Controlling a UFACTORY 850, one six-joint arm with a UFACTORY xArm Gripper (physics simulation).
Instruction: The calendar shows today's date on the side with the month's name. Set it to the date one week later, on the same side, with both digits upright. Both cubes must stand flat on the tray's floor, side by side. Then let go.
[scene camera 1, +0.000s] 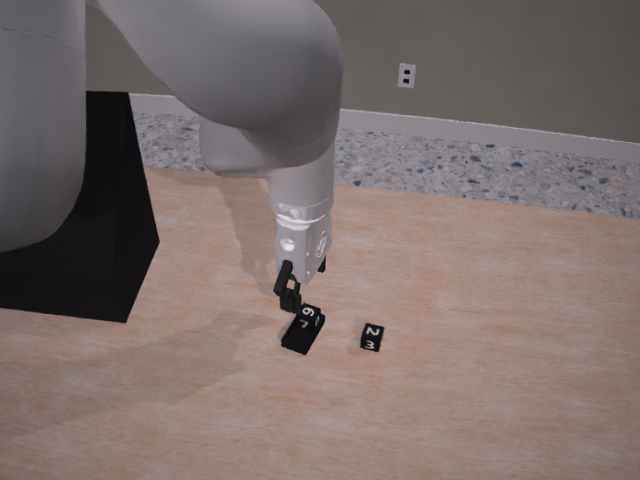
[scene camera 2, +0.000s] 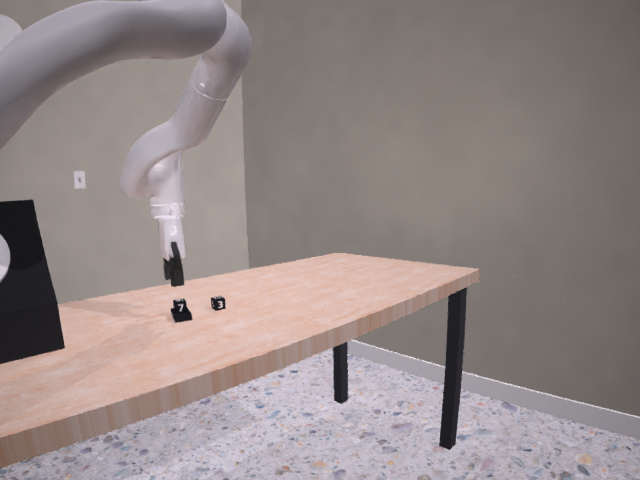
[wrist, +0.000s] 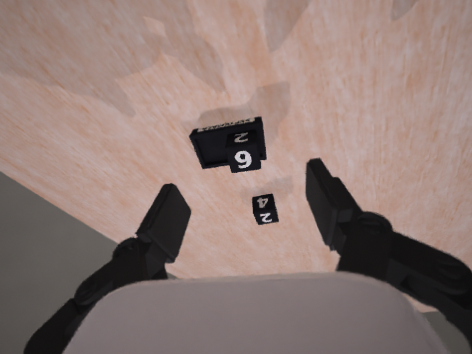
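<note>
The black tray (scene camera 1: 298, 342) (scene camera 2: 181, 317) (wrist: 211, 149) lies on the table, a white lettered strip on its far wall in the wrist view. One black cube (scene camera 1: 309, 315) (scene camera 2: 179, 306) (wrist: 243, 159) sits in the tray's right half in the wrist view, seemingly flat. It shows 2 on the lettered side, 6 or 9 on top and 7 opposite the 2. A second cube (scene camera 1: 372, 337) (scene camera 2: 217, 303) (wrist: 264, 209) lies on the table beside the tray, 2 on top, 3 and 4 on sides. My gripper (scene camera 1: 308, 290) (scene camera 2: 174, 281) (wrist: 240, 188) is open and empty, above the tray.
The black robot base block (scene camera 1: 124, 217) (scene camera 2: 41, 289) stands at the left in both scene views. The wooden table (scene camera 1: 465, 335) (scene camera 2: 320, 289) carries the tray and cubes, and its far edge runs along the terrazzo floor (scene camera 1: 439, 165).
</note>
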